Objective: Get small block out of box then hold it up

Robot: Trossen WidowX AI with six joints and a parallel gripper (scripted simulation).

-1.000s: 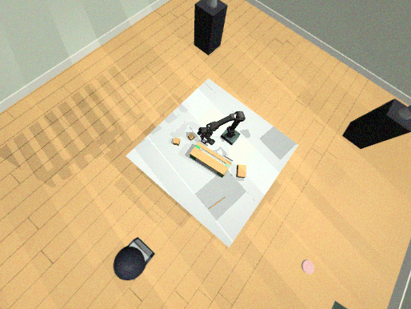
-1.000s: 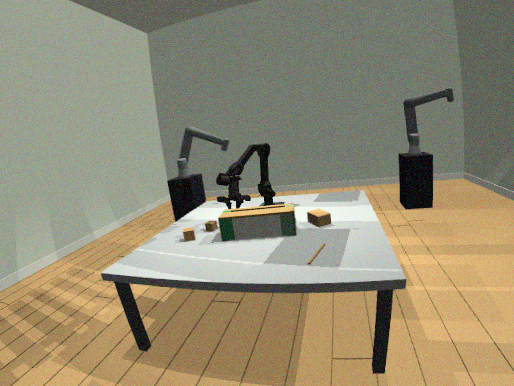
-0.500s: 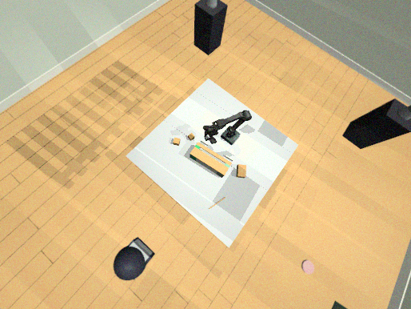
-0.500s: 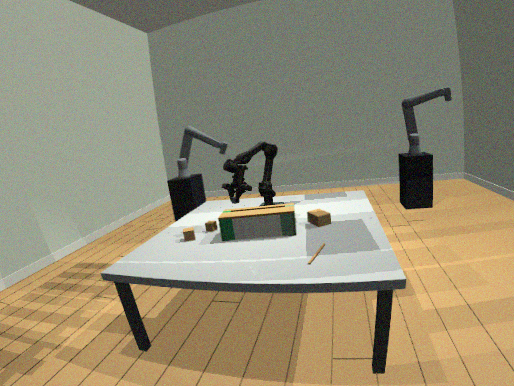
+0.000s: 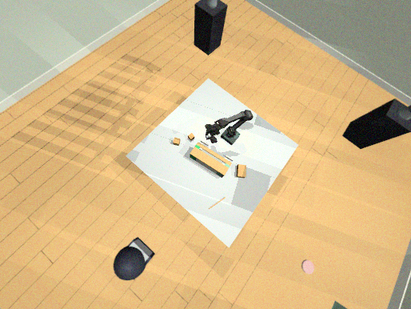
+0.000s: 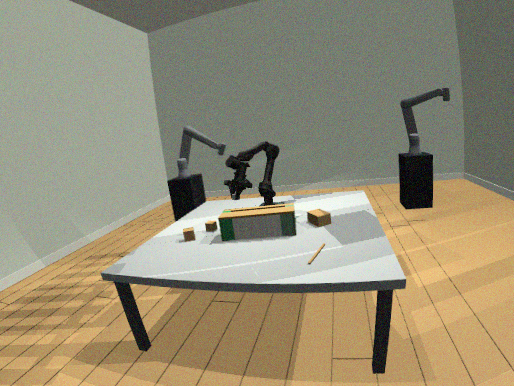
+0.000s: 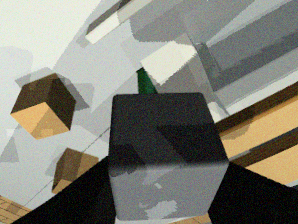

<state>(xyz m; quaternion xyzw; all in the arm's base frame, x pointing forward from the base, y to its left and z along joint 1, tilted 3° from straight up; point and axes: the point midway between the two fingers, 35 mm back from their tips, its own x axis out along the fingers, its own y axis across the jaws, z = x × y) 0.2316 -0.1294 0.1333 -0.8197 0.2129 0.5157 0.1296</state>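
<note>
Right now my gripper tip is 1 cm past the grey t-shaped piece, 1 cm to the right of it and 1 cm below it. The rest, counted from my gripper tip: small box 4 cm ahead, 15 cm to the right, 15 cm below; then tan block 2 cm behind, 46 cm to the left, 14 cm below; then clear-fronted box 7 cm ahead, 15 cm to the left, 11 cm below.
</note>
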